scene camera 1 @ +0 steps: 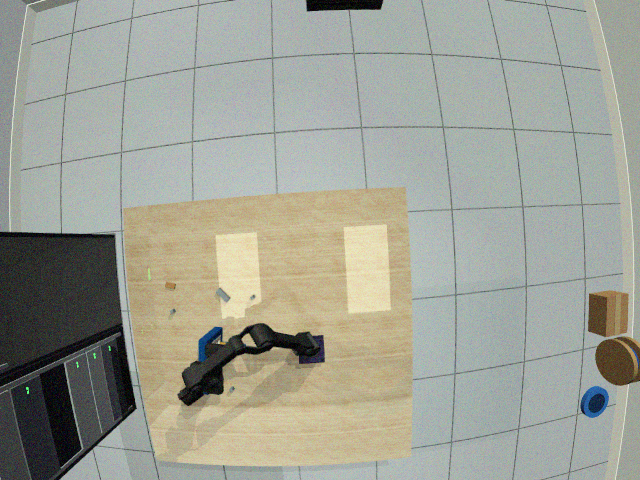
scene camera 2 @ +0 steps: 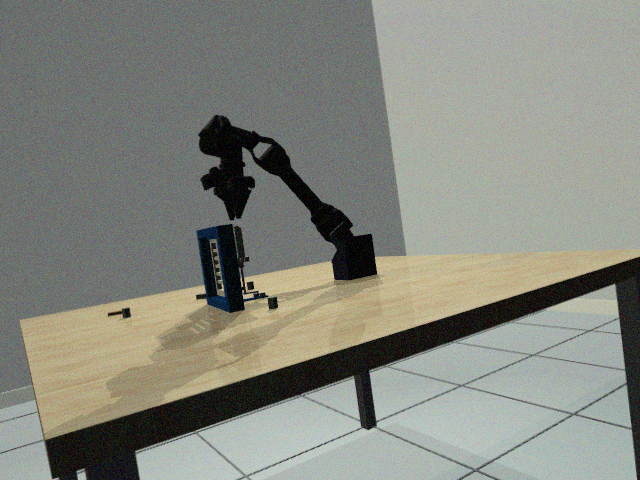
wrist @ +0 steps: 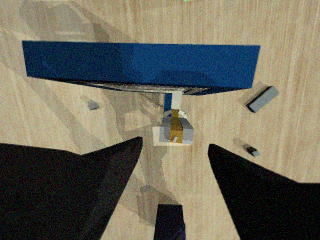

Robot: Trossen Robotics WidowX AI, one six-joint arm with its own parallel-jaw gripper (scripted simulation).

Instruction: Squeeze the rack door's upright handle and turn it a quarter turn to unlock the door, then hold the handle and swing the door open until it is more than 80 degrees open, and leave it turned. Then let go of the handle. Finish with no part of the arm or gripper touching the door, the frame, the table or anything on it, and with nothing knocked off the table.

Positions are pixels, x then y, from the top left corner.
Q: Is my gripper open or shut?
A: Open.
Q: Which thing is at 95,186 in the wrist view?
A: My gripper.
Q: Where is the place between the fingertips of my gripper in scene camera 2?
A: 235,219
